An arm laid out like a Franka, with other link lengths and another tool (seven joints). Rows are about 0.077 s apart.
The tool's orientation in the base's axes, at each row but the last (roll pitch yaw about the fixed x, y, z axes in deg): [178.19 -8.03 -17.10]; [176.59 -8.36 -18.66]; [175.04 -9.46 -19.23]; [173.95 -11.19 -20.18]
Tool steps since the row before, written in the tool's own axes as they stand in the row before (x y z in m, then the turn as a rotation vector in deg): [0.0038 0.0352 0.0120 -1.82 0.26 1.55]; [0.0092 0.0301 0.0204 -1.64 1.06 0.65]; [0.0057 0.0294 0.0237 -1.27 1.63 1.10]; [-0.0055 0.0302 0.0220 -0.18 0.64 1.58]
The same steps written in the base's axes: [-0.0054 -0.0355 -0.0102 -1.61 0.17 -1.78]; [0.0012 -0.0334 -0.0170 -1.81 -0.55 -0.82]; [-0.0017 -0.0326 -0.0198 -1.60 -1.26 -1.15]; [-0.0128 -0.0298 -0.0194 -0.17 -0.79 -1.51]
